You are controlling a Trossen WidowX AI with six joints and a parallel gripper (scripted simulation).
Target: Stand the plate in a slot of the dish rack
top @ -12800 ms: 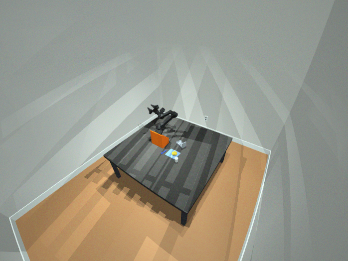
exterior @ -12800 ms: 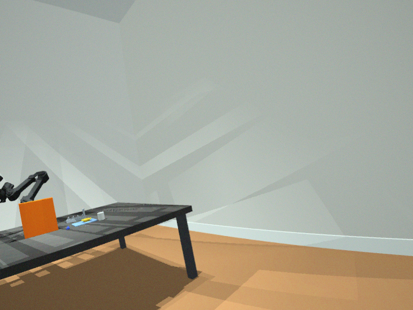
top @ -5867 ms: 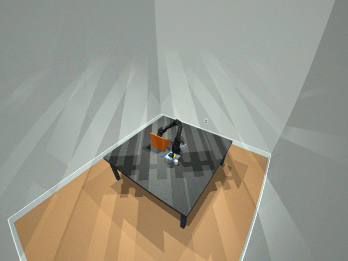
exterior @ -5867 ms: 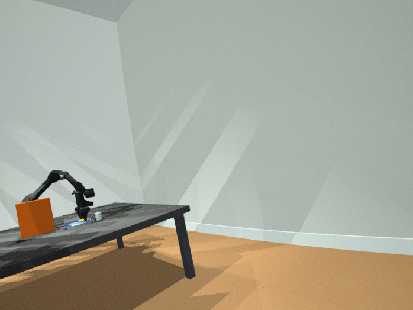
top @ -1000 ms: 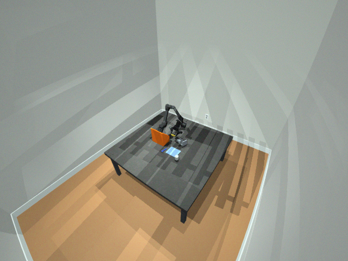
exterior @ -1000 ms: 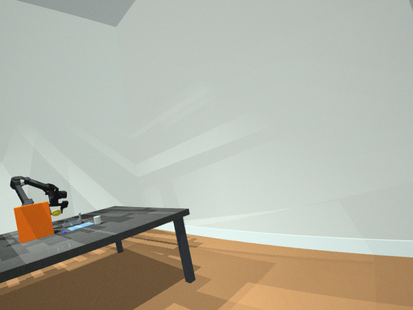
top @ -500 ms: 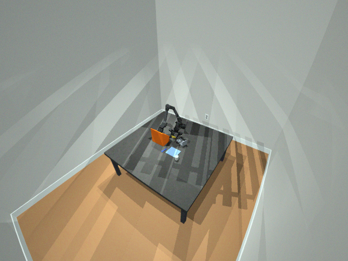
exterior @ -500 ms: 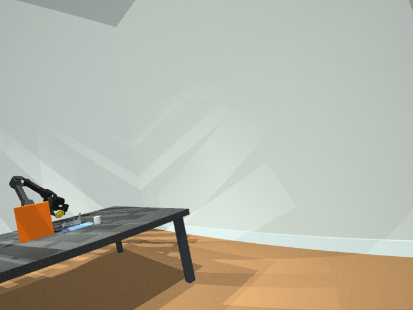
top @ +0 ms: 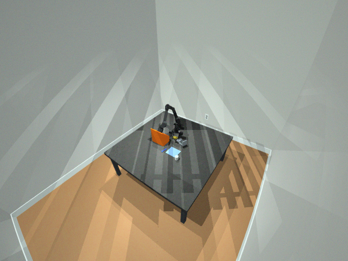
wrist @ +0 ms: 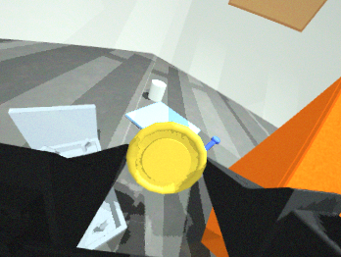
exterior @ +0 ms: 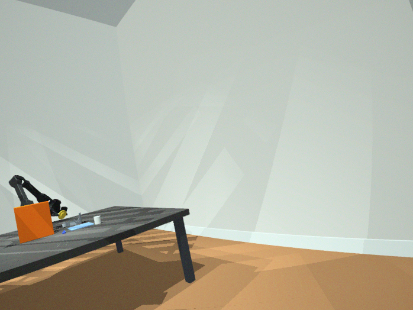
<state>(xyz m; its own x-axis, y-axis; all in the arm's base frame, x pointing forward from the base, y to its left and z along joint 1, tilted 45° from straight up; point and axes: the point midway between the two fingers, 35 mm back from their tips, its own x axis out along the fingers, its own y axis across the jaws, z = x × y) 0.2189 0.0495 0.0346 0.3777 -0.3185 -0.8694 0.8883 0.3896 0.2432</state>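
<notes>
My gripper tip is now 7 cm short of the grey dish rack, 7 cm above it and 5 cm to the right of it. The rest, counted from my gripper tip: blue utensil (19 cm to the right, 9 cm below, 6 cm behind); then light blue mat (15 cm to the right, 9 cm below, 6 cm ahead); then yellow plate (1 cm to the left).
</notes>
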